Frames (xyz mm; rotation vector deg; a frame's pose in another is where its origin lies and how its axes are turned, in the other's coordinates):
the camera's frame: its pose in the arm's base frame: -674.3 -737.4 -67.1 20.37 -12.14 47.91
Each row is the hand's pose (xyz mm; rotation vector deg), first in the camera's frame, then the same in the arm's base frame.
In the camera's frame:
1: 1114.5 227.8 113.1 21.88 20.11 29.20
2: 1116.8 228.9 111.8 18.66 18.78 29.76
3: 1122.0 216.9 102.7 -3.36 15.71 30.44
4: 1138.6 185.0 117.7 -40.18 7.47 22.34
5: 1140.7 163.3 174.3 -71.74 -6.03 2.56
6: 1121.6 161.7 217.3 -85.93 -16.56 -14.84
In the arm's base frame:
1: -122.2 122.5 445.3 29.43 11.45 82.05
2: -121.5 125.3 445.1 26.90 8.61 82.14
3: -108.6 125.0 435.7 7.06 -4.16 79.51
4: -74.4 110.9 447.7 -23.54 -25.38 63.17
5: -59.1 76.9 495.6 -44.92 -44.85 33.86
6: -72.3 46.2 528.7 -51.56 -54.61 11.37

